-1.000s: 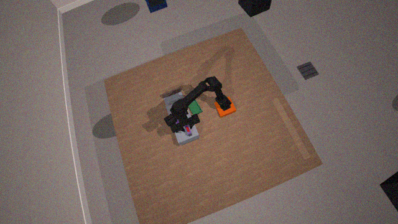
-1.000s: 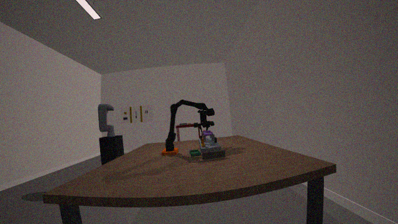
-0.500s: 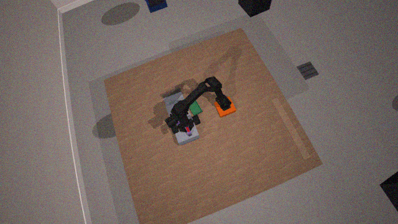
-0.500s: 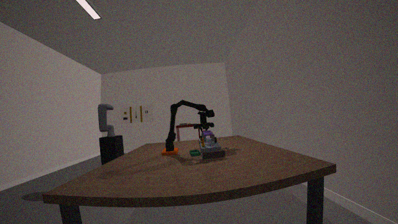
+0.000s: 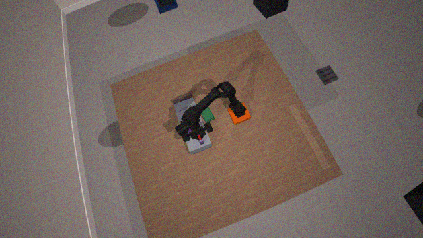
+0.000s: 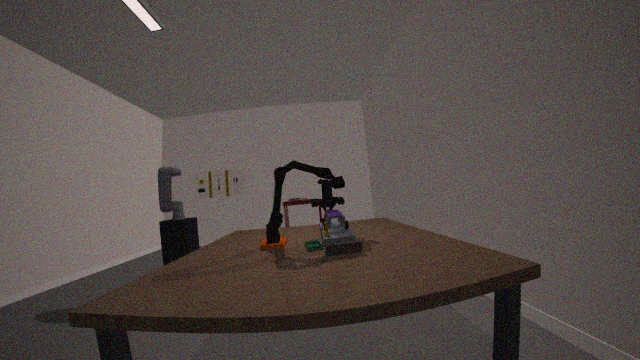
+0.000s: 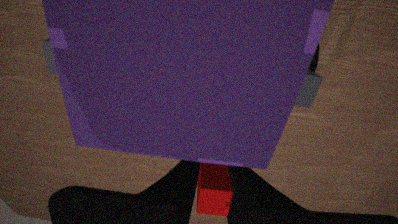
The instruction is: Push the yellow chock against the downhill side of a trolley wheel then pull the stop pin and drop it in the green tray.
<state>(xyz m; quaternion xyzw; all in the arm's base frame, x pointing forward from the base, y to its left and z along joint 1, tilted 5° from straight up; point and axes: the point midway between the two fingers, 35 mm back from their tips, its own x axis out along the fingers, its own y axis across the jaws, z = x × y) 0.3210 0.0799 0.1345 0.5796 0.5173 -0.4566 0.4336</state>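
The yellow chock lies 50 mm behind my gripper tip, 200 mm to the right of it and 50 mm below it. The rest, counted from my gripper tip: red-headed stop pin: right at my gripper tip; purple trolley: 10 mm ahead, 110 mm to the right, 20 mm below.
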